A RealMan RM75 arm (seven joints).
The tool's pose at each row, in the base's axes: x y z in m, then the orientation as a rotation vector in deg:
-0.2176 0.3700 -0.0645 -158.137 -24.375 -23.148
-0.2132 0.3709 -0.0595 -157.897 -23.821 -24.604
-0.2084 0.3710 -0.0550 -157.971 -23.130 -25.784
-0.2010 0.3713 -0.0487 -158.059 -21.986 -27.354
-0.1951 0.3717 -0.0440 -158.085 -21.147 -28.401
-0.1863 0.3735 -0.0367 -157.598 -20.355 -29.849
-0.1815 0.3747 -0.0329 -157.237 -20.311 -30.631
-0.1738 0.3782 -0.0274 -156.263 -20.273 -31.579
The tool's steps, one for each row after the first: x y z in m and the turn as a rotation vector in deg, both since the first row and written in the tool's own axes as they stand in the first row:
0.0058 -0.0007 -0.0032 -0.091 1.084 0.200
0.0117 -0.0004 -0.0062 -0.426 1.929 0.523
0.0206 0.0001 -0.0102 -0.872 3.081 1.106
0.0276 0.0005 -0.0130 -1.148 3.865 1.546
0.0384 -0.0001 -0.0170 -1.050 5.029 1.912
0.0443 -0.0006 -0.0189 -0.913 5.632 1.846
0.0540 -0.0027 -0.0210 -0.242 6.502 1.768

